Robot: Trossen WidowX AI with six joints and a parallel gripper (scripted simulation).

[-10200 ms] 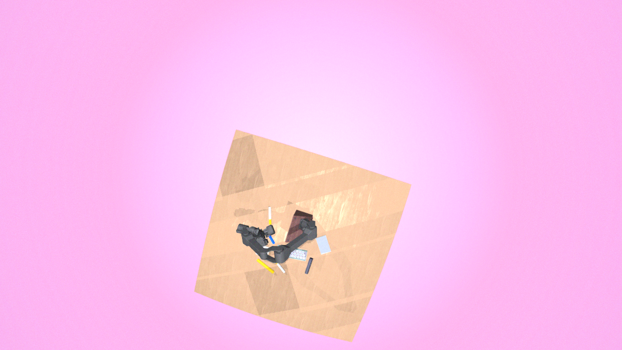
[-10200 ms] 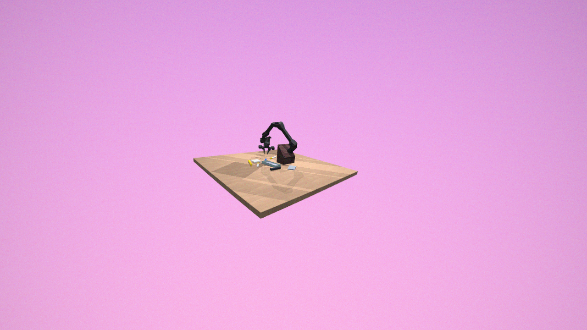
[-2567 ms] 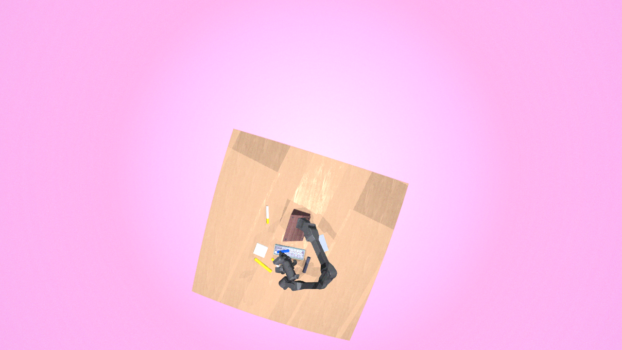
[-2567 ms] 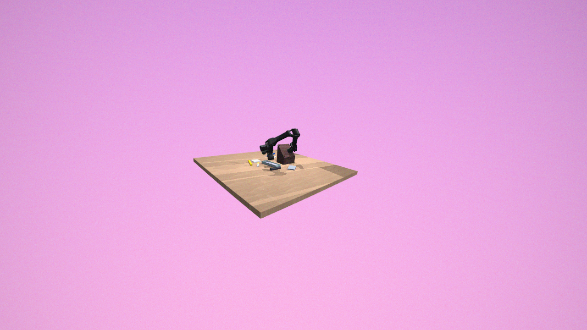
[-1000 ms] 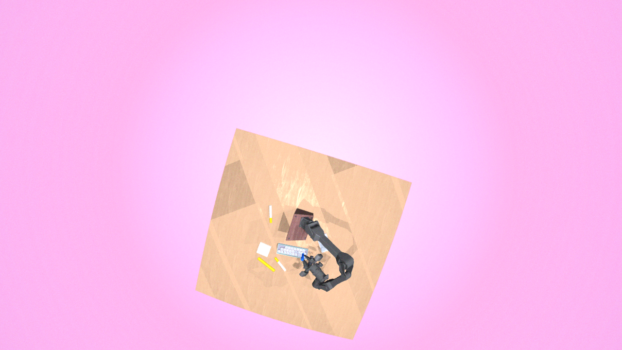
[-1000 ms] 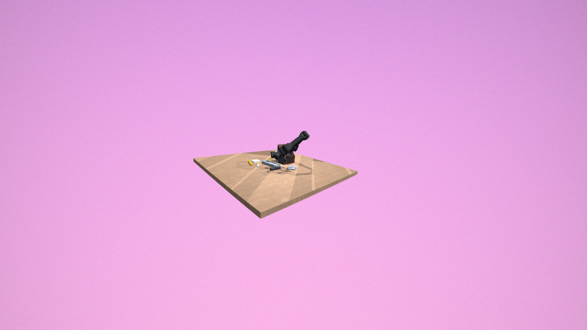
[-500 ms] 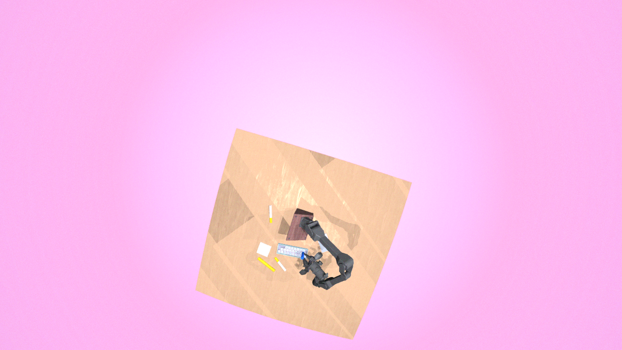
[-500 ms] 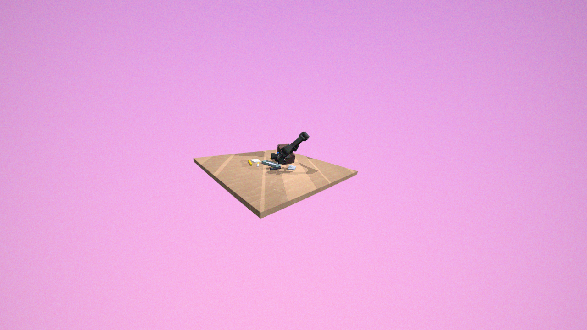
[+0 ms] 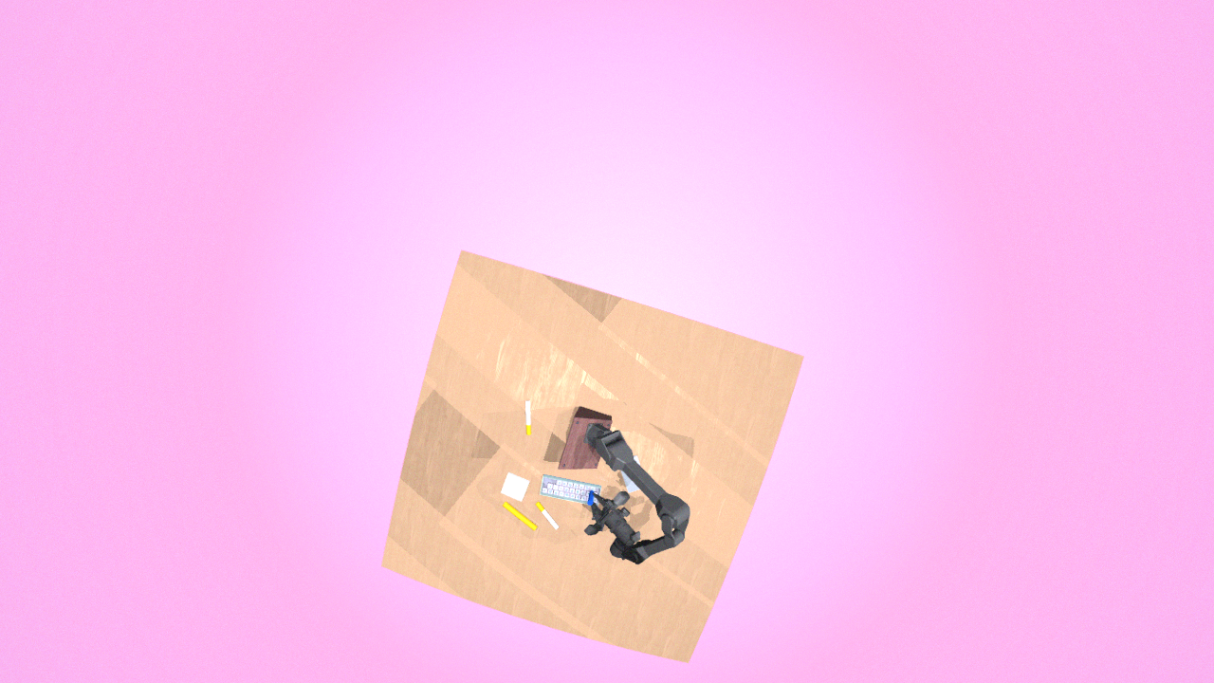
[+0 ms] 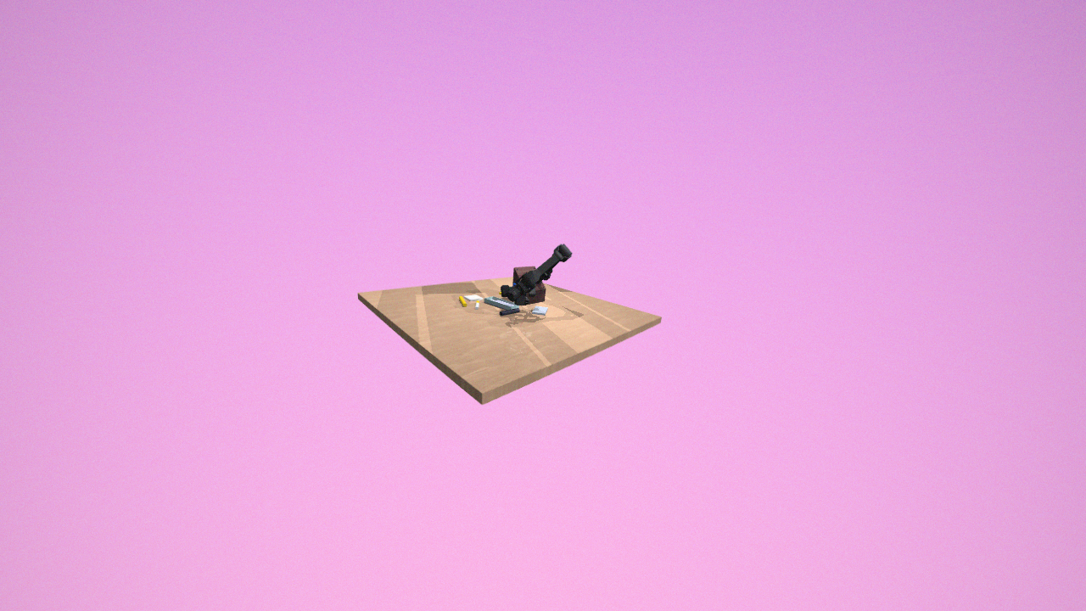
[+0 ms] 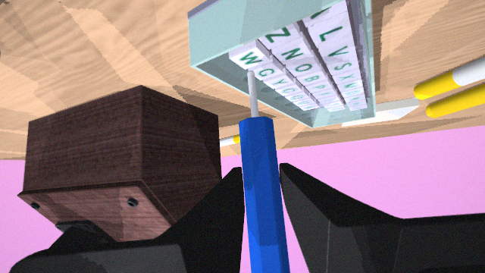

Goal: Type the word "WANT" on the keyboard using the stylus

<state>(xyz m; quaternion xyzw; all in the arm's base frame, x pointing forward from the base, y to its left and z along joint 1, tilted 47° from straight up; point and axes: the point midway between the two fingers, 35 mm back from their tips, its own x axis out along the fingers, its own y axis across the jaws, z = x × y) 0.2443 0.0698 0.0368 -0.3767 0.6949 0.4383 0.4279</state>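
The dark pen is 9 cm ahead of my gripper tip, 7 cm to the left of it and 6 cm below it. The rest, counted from my gripper tip: blue stylus 1 cm below; then white pad 27 cm to the right, 7 cm below, 7 cm ahead; then grey card 13 cm to the left, 9 cm behind, 7 cm below.
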